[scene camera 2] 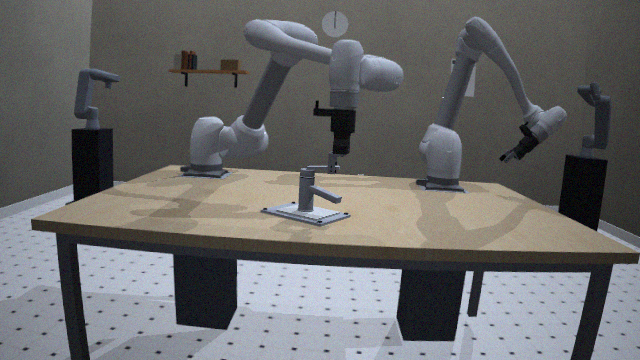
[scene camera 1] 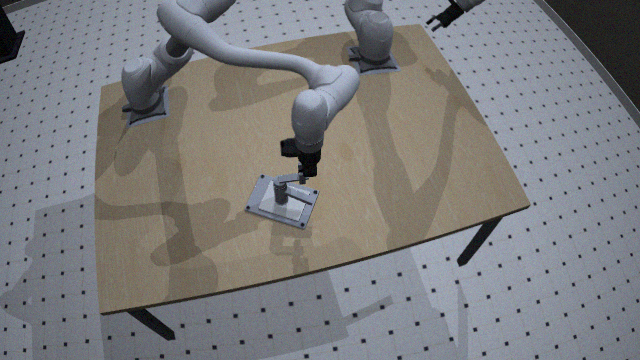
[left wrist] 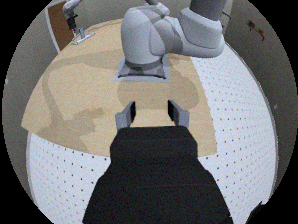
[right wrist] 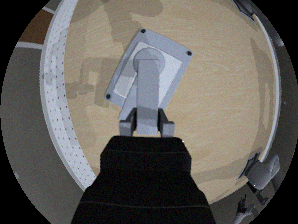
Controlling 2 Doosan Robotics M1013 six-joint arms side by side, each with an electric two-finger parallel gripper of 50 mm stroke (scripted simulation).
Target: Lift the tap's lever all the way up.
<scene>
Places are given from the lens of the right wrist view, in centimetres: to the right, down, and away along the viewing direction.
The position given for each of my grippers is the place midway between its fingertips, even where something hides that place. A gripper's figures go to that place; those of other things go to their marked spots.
my right gripper (right wrist: 147, 114): 0, 0, 16
flat lever (right wrist: 148, 77): 0, -4, 13
</scene>
